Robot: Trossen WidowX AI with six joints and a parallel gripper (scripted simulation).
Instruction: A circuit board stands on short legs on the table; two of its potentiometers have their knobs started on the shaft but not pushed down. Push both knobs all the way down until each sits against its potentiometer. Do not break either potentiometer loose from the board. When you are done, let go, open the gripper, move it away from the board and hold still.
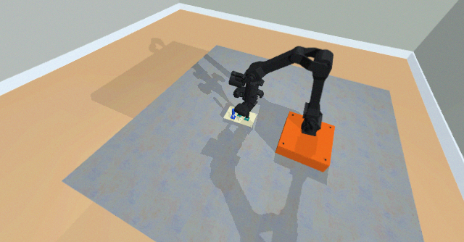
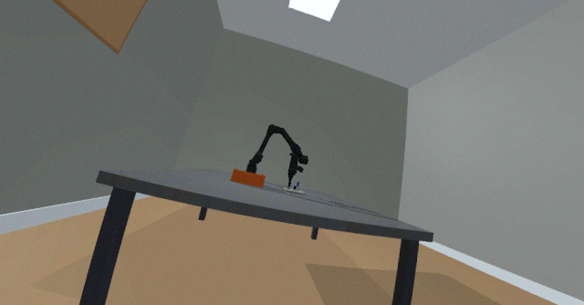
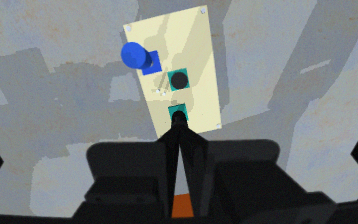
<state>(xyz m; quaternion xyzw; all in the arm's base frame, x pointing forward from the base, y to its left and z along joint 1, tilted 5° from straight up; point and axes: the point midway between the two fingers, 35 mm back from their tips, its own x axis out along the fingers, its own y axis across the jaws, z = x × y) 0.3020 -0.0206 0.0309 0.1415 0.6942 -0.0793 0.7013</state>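
Right now the black knob is 10 mm below my gripper tip. The rest, counted from my gripper tip: blue knob 70 mm ahead, 10 mm to the left, 10 mm below.
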